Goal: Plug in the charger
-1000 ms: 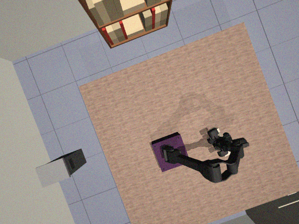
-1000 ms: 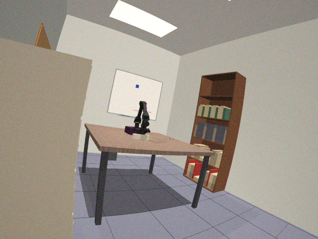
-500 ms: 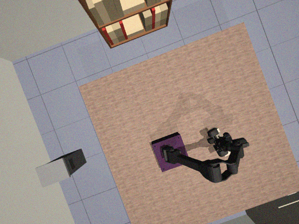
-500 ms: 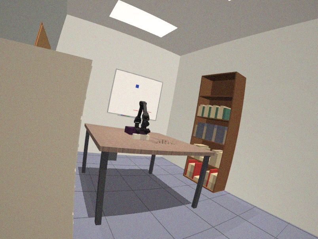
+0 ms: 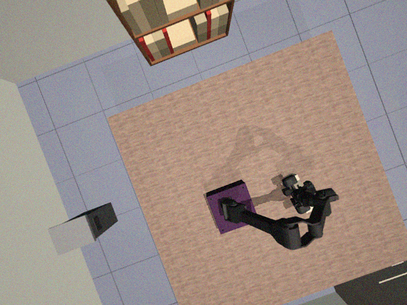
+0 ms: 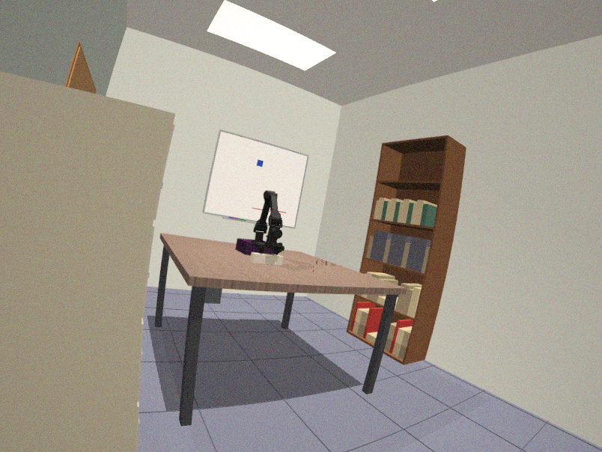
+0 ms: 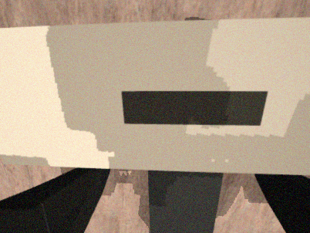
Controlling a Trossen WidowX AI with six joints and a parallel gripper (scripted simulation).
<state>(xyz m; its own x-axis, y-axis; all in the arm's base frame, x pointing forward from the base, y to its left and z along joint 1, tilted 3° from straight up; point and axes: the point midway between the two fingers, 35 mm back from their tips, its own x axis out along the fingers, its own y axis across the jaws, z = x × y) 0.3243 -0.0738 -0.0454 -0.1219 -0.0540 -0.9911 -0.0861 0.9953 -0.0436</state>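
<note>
My gripper tip is now 20 mm short of the dark grey charger and 10 mm below it.
</note>
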